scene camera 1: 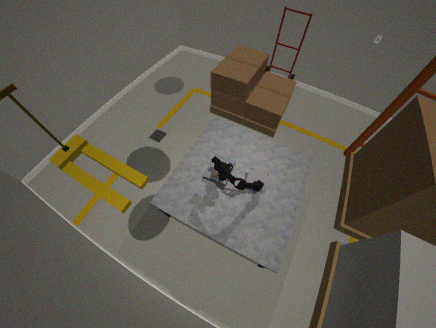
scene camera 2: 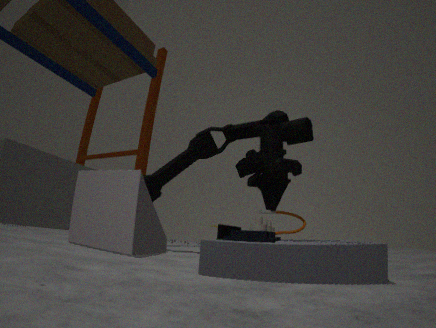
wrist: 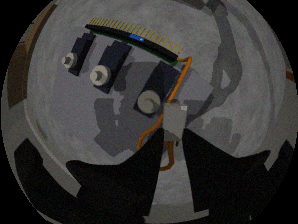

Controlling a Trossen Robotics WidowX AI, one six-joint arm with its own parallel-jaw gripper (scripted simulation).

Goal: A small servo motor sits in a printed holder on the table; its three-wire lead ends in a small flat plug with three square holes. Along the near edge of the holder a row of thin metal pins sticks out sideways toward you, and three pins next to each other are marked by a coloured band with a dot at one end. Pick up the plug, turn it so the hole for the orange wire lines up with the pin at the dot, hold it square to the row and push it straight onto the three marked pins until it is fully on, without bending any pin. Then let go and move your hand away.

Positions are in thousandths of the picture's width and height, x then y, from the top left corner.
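Through scene camera 2 I can see my gripper (scene camera 2: 620,645). The wrist view gives me my gripper (wrist: 579,592) as well, and there I also see a grey platform (wrist: 364,556).
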